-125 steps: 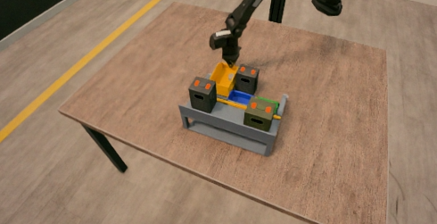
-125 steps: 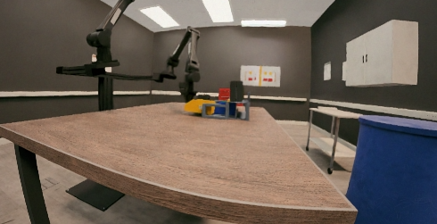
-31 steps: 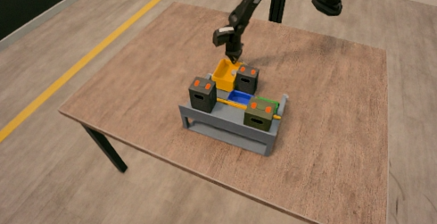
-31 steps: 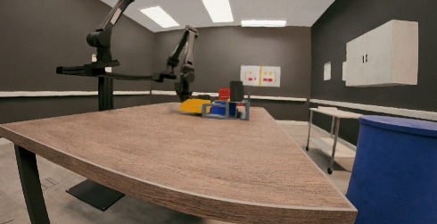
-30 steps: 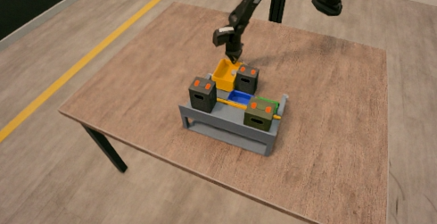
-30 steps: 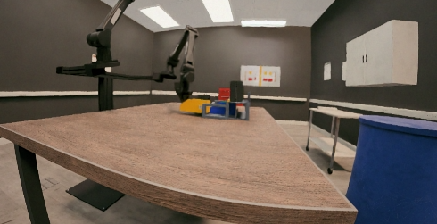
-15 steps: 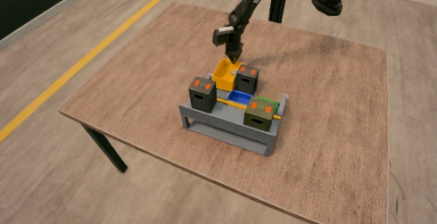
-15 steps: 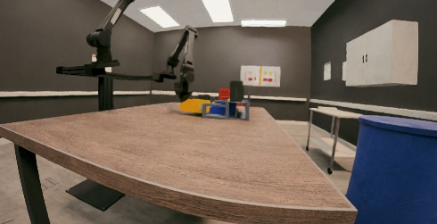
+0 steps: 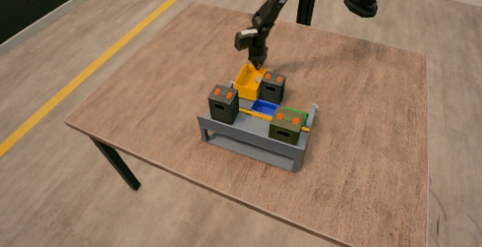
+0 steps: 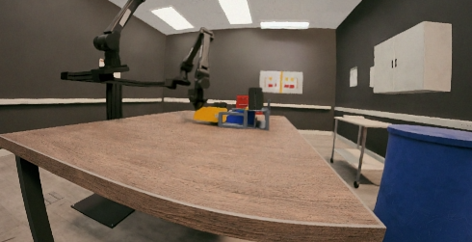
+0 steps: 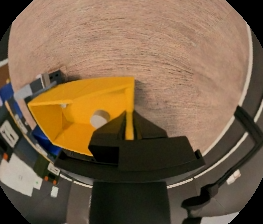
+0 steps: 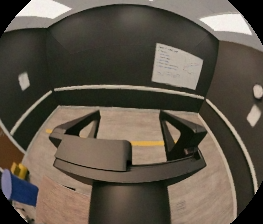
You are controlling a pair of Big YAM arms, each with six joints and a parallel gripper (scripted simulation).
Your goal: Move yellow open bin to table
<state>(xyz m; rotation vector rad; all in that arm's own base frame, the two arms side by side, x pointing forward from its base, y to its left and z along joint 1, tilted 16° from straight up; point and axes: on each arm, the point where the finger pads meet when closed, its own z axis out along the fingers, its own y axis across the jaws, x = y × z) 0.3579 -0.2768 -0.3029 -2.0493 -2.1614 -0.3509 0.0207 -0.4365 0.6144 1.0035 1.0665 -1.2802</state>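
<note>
My left hand is 8 cm short of the yellow open bin and 1 cm to the right of it. The rest, counted from my left hand: grey shelf 26 cm ahead, 13 cm to the left, 1 cm above; dark lidded bin 11 cm to the left, 10 cm ahead, 1 cm above.
</note>
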